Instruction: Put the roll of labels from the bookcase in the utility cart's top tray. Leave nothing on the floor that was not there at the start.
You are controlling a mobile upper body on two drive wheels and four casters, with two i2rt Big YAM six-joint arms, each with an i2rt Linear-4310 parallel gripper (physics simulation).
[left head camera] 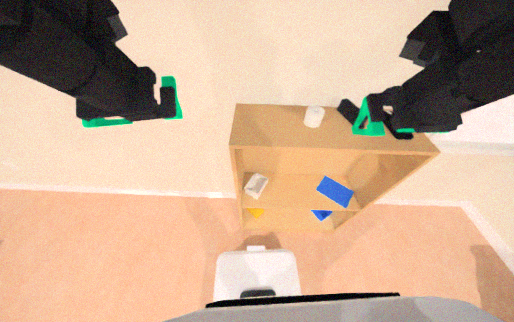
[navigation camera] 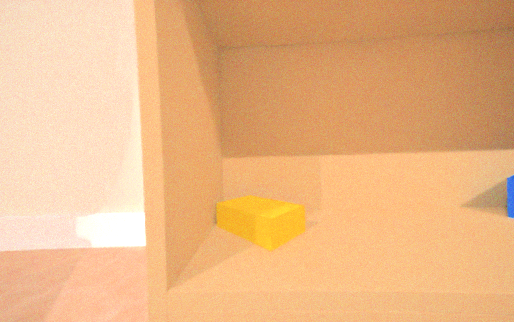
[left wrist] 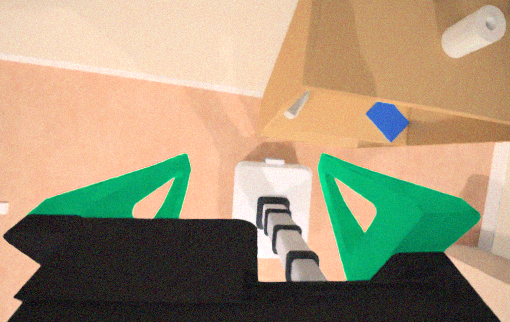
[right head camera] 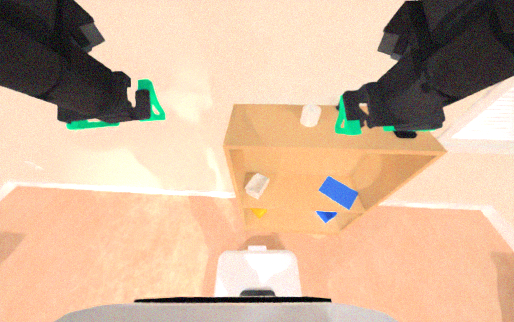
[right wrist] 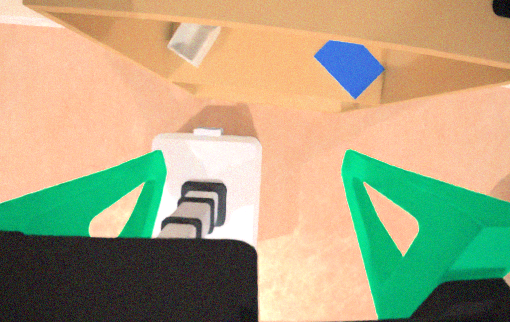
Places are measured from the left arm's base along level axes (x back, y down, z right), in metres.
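Pixels of known places: left gripper, fingertip midpoint: [left head camera: 157,117] [left wrist: 254,161] [right head camera: 141,119]; right gripper, fingertip midpoint: [left head camera: 374,130] [right head camera: 359,128] [right wrist: 253,160].
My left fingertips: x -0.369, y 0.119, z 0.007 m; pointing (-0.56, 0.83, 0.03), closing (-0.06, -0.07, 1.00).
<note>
Ahead of a thing's pixels: the offset from my left fingertips to its top centre. "spot": to the spot under its first point.
The roll of labels, a white cylinder {dx -0.283, dy +0.171, dz +0.449 m} [left head camera: 314,116] [right head camera: 310,115] [left wrist: 472,32] with a hole in its end, lies on the top board of the wooden bookcase [left head camera: 270,125] [right head camera: 265,125] [left wrist: 390,45] [right wrist: 300,15] [navigation camera: 150,150]. My left gripper [left head camera: 140,112] [right head camera: 125,116] [left wrist: 254,161] is open and empty, left of the bookcase in the head views. My right gripper [left head camera: 397,131] [right head camera: 377,125] [right wrist: 253,160] is open and empty; it appears over the bookcase top's right part, right of the roll, and hides some of it. The utility cart does not show.
Black items [left head camera: 350,110] [right wrist: 502,7] on the bookcase top are partly hidden. The middle shelf holds a white tray {spot: dx -0.293, dy +0.763, dz +0.226 m} [left head camera: 256,185] [right wrist: 195,42] and a blue flat item {dx -0.242, dy +0.767, dz +0.757 m} [left head camera: 335,191] [right wrist: 350,67]. The bottom shelf holds a yellow block {dx -0.299, dy +1.146, dz +0.221 m} [left head camera: 255,212] [navigation camera: 260,220] and a blue bin {dx -0.270, dy +1.116, dz +0.789 m} [left head camera: 321,214] [navigation camera: 510,197].
</note>
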